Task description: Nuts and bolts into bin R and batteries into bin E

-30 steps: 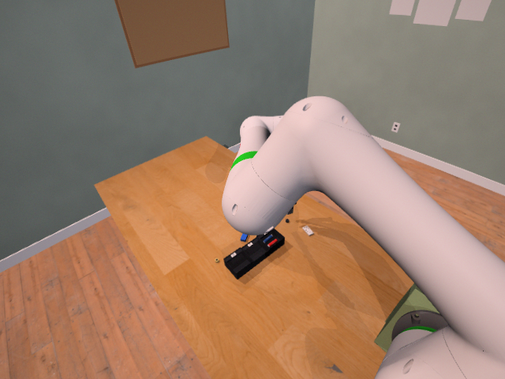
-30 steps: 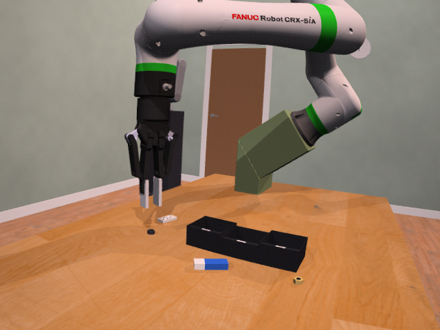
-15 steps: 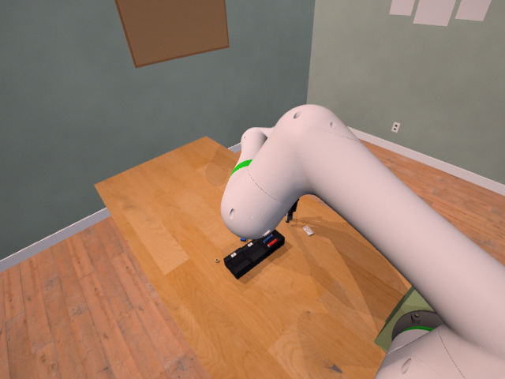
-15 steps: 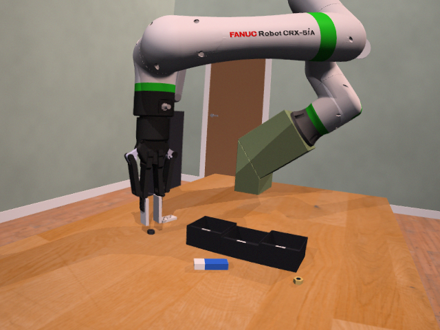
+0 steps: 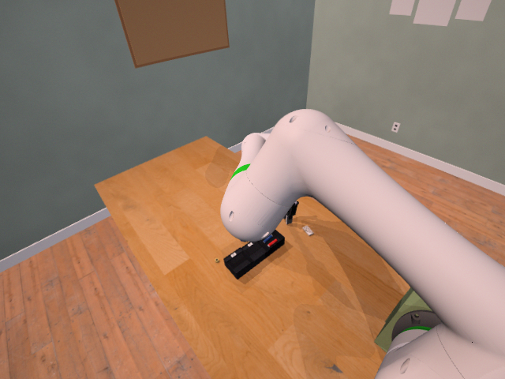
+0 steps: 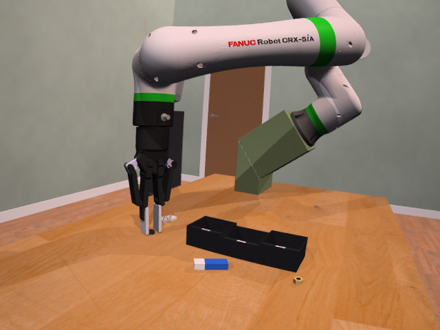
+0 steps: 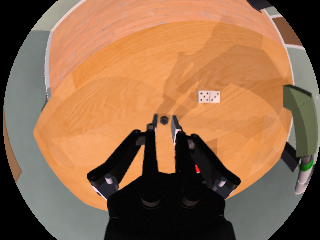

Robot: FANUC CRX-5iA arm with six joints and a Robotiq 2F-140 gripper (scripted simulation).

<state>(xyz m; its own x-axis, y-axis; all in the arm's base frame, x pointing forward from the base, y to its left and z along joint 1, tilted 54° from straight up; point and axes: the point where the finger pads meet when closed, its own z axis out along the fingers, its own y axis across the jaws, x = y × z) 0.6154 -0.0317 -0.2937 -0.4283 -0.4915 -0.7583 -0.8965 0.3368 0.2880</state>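
Right now the black nut is 3 cm below my hand. From my hand the other things lie so: blue battery: 14 cm to the left, 2 cm below, 1 cm behind; red battery: 15 cm to the left, 4 cm behind, 2 cm below; white domino-like tile: 10 cm behind, 3 cm below, 2 cm to the right.
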